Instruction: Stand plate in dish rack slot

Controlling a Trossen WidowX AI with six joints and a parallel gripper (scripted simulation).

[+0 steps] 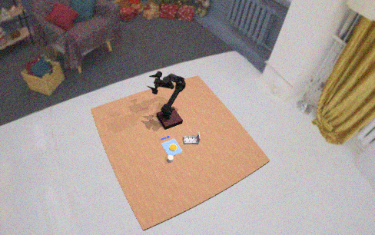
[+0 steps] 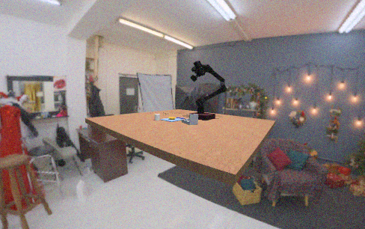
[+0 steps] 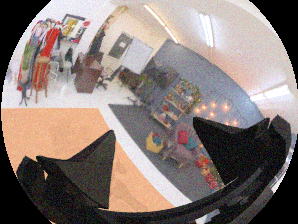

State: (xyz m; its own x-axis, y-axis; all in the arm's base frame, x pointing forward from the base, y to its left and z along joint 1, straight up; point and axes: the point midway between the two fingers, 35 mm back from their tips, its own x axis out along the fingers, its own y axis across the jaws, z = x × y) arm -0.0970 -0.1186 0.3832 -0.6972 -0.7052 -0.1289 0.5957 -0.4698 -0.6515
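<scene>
My gripper tip is 43 cm short of the yellow plate, 6 cm to the right of it and 41 cm above it. Round my gripper tip: light blue mat (43 cm ahead, 6 cm to the left, 42 cm below); then dish rack (42 cm ahead, 24 cm to the left, 40 cm below); then white cup (53 cm ahead, 1 cm to the right, 40 cm below).
</scene>
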